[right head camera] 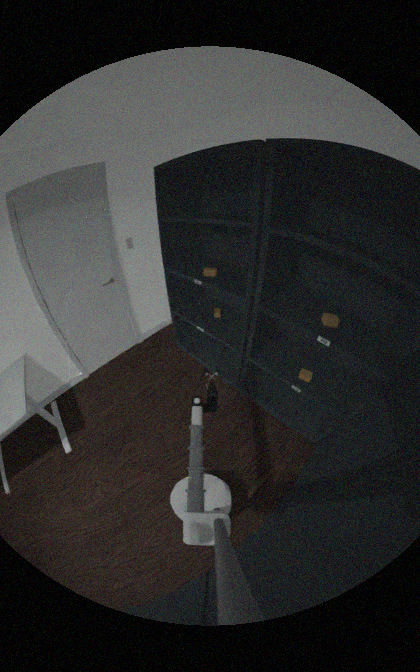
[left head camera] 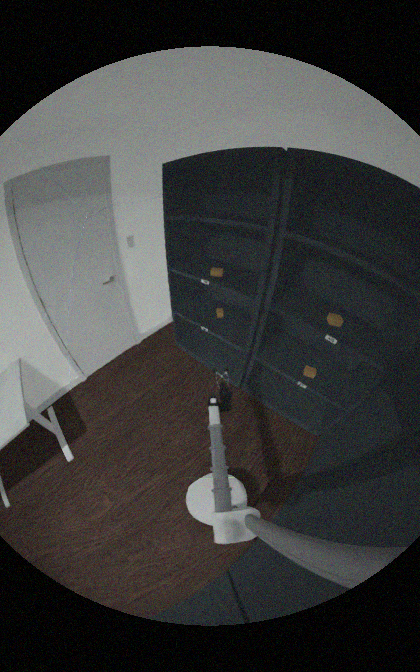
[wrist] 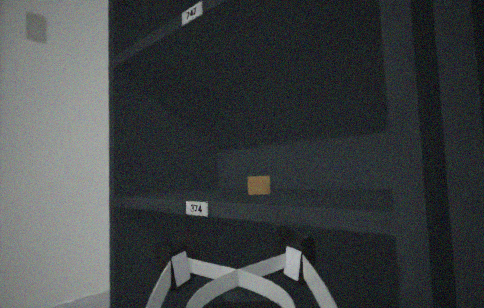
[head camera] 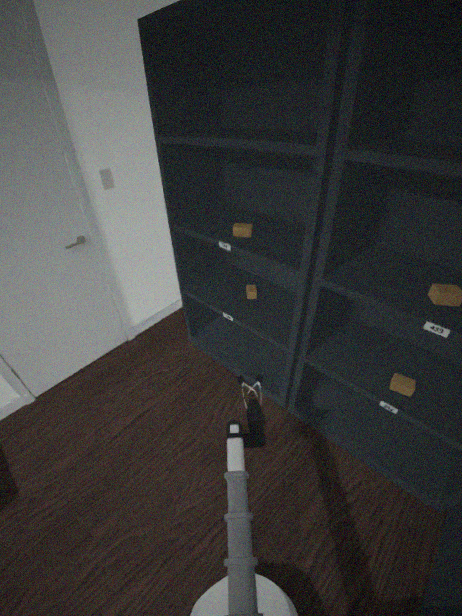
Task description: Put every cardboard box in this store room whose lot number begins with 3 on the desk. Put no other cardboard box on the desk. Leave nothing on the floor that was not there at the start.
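Frame: origin at the robot's base, x ahead, y right, z down, level; millimetres.
Where they show: gripper, between the fingertips: [wrist: 235,246] [head camera: 249,374].
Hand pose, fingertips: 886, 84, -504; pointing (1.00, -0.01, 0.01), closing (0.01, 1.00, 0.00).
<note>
After its pixels a point has its place, as x, y, z.
A small cardboard box [head camera: 251,292] {1476, 148, -557} [left head camera: 220,313] [right head camera: 217,312] [wrist: 258,185] {1472, 149, -532} sits on the left bay's lower shelf, whose label [wrist: 197,208] {1327, -2, -490} reads 374. Another box [head camera: 242,230] {1393, 88, -999} [left head camera: 216,272] [right head camera: 210,272] sits one shelf above; that label [wrist: 192,13] {1327, -2, -945} seems to read 747. In the right bay, an upper box [head camera: 445,295] {775, 742, -1006} [left head camera: 335,320] [right head camera: 330,320] is above a label [head camera: 436,329] {674, 666, -947} seeming to read 433, and a lower box [head camera: 403,384] {738, 743, -557} [left head camera: 309,371] [right head camera: 305,375] has a blurred label. My gripper [head camera: 250,381] {886, 84, -504} [left head camera: 222,373] [right head camera: 211,374] [wrist: 235,246] {886, 84, -504} is open and empty, before the left bay.
A white desk [left head camera: 10,405] [right head camera: 12,395] stands at the left, partly cut off. A closed door [head camera: 45,250] {1495, -1038, -910} [left head camera: 70,280] [right head camera: 70,280] is left of the dark shelving. More dark furniture [left head camera: 360,480] is at the right, close to my base [left head camera: 197,500].
</note>
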